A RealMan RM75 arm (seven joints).
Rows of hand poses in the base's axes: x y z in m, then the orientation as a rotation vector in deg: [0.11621, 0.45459, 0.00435, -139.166, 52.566, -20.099]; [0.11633, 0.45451, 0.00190, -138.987, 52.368, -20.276]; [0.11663, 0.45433, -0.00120, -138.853, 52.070, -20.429]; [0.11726, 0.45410, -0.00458, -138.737, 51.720, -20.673]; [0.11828, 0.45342, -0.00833, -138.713, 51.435, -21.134]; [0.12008, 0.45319, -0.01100, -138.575, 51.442, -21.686]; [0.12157, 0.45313, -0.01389, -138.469, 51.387, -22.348]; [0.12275, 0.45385, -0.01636, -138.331, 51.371, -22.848]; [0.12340, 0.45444, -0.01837, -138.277, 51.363, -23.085]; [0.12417, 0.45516, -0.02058, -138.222, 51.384, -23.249]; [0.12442, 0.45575, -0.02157, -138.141, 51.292, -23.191]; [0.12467, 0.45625, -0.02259, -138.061, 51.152, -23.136]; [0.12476, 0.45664, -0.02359, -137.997, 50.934, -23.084]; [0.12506, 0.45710, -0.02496, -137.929, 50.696, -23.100]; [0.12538, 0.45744, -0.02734, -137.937, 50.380, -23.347]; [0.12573, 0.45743, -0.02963, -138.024, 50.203, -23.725]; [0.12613, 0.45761, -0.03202, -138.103, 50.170, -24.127]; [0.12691, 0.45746, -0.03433, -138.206, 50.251, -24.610]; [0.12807, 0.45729, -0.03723, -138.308, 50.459, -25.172]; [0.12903, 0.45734, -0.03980, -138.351, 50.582, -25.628]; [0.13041, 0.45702, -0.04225, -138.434, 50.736, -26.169]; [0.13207, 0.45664, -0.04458, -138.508, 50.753, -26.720]
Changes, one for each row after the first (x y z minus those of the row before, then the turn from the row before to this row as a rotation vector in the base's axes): [0.00012, -0.00008, -0.00245, 0.130, -0.232, 0.075]; [0.00030, -0.00018, -0.00310, 0.114, -0.230, 0.157]; [0.00063, -0.00023, -0.00338, 0.074, -0.295, 0.177]; [0.00102, -0.00068, -0.00375, -0.095, -0.379, 0.099]; [0.00180, -0.00023, -0.00267, -0.073, -0.391, -0.141]; [0.00149, -0.00006, -0.00289, -0.133, -0.465, -0.117]; [0.00118, 0.00072, -0.00247, -0.054, -0.365, -0.114]; [0.00065, 0.00059, -0.00201, -0.036, -0.169, -0.052]; [0.00077, 0.00072, -0.00221, -0.014, -0.115, -0.057]; [0.00025, 0.00059, -0.00099, 0.106, -0.021, 0.067]; [0.00025, 0.00050, -0.00102, 0.111, -0.036, 0.100]; [0.00009, 0.00039, -0.00100, 0.107, -0.055, 0.157]; [0.00030, 0.00046, -0.00137, 0.089, -0.104, 0.155]; [0.00032, 0.00034, -0.00238, -0.051, -0.243, 0.170]; [0.00035, -0.00001, -0.00229, -0.189, -0.254, 0.053]; [0.00040, 0.00018, -0.00239, -0.211, -0.230, -0.056]; [0.00078, -0.00015, -0.00231, -0.277, -0.237, -0.151]; [0.00116, -0.00017, -0.00290, -0.323, -0.249, -0.258]; [0.00096, 0.00005, -0.00257, -0.222, -0.229, -0.181]; [0.00138, -0.00032, -0.00245, -0.294, -0.256, -0.217]; [0.00166, -0.00038, -0.00233, -0.273, -0.304, -0.124]
